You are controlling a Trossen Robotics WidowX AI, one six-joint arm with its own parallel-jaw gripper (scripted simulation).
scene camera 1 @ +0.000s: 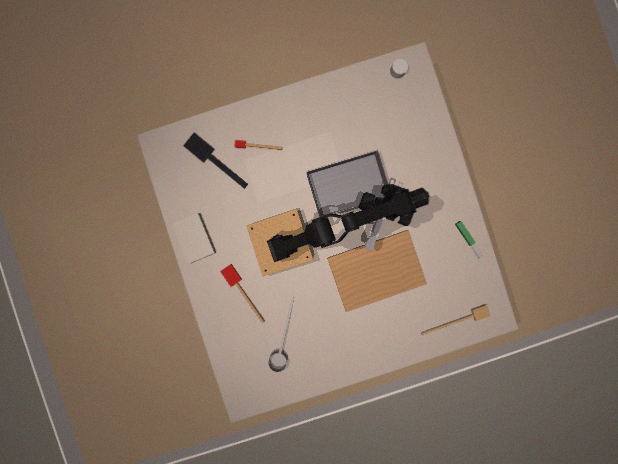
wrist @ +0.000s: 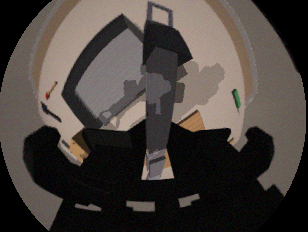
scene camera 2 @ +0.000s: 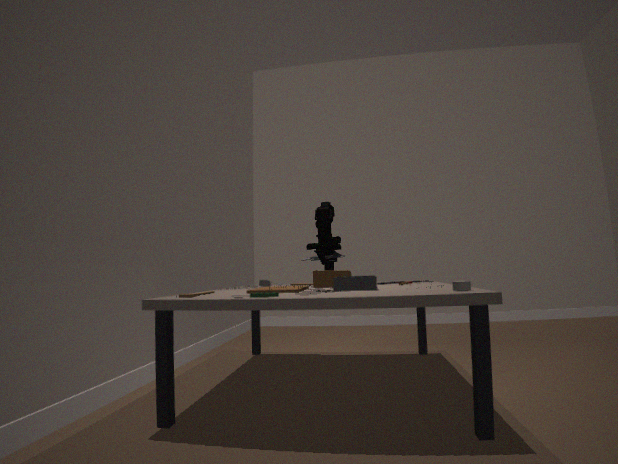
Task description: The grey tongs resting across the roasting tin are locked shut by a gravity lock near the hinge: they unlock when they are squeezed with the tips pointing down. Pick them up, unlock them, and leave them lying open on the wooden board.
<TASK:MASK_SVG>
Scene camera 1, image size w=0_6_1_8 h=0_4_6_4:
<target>black spatula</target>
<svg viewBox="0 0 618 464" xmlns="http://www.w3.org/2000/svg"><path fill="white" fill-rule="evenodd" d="M193 133L183 147L191 151L203 162L209 159L245 189L248 184L211 154L214 148L208 142L205 142L196 133Z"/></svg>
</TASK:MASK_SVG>
